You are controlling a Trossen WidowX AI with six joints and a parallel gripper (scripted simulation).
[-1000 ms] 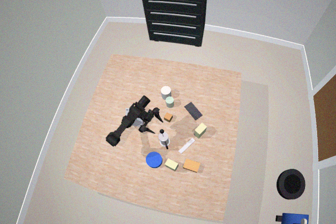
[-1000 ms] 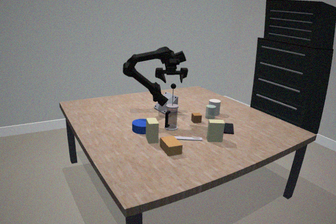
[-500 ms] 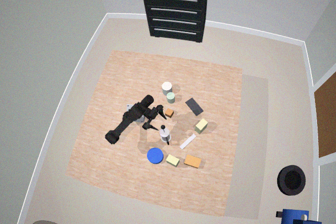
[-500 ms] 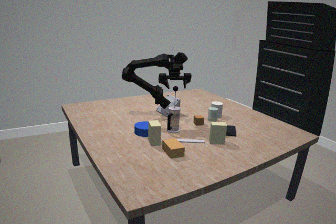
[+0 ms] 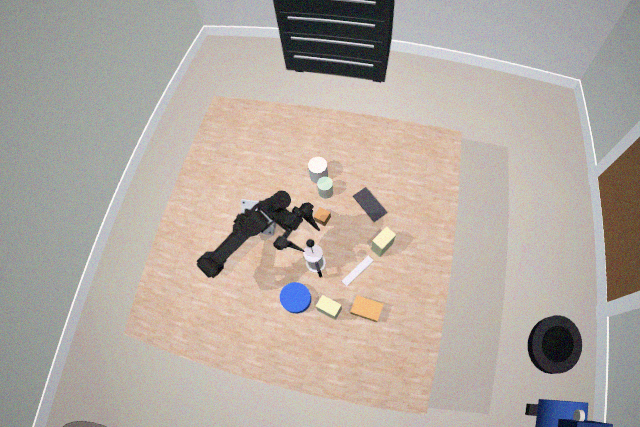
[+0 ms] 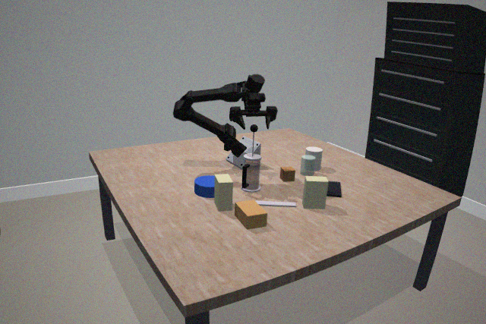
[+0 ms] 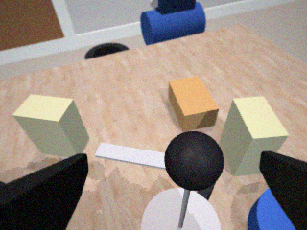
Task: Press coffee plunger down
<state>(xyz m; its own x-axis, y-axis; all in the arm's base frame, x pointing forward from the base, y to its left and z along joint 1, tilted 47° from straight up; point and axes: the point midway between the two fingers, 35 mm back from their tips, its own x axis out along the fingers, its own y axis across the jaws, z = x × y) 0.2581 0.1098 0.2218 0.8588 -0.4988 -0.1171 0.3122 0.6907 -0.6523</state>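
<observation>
Now: the coffee press 130 mm below my gripper tip, 20 mm to the right of it and 10 mm ahead of it. Also, from my gripper tip: orange block: 240 mm ahead, 220 mm below, 150 mm to the right; white strip: 250 mm below, 170 mm ahead; blue disc: 230 mm below, 170 mm to the right, 40 mm behind.
</observation>
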